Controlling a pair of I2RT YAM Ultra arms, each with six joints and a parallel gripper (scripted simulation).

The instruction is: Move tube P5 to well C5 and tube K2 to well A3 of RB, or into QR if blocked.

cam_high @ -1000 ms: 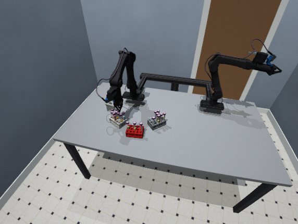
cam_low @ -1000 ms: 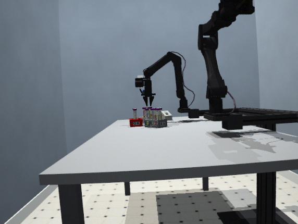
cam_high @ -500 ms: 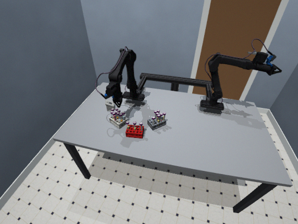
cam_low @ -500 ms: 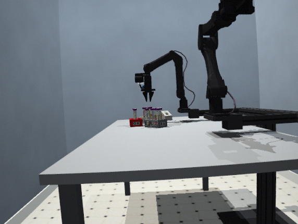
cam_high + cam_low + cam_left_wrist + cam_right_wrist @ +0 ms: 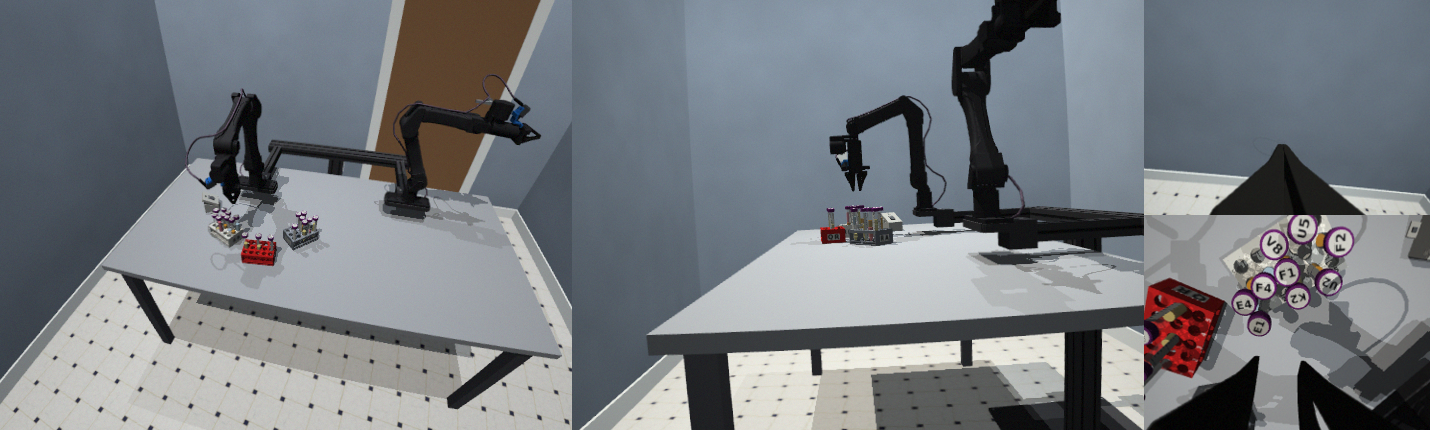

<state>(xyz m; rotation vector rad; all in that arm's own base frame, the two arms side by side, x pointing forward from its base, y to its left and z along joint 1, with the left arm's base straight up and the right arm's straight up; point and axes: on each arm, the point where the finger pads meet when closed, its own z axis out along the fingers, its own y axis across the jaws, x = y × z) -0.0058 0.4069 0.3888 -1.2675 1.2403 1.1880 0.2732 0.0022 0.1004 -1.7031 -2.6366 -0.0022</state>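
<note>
Now: the red rack QR 11 cm ahead of my right hand, 13 cm to the left of it and 17 cm below it. From my right hand the other things lie so: grey rack RA: 3 cm behind, 28 cm to the left, 17 cm below; pale box: 16 cm behind, 18 cm to the right, 15 cm below; white rack RB: 1 cm ahead, 4 cm to the right, 17 cm below.
</note>
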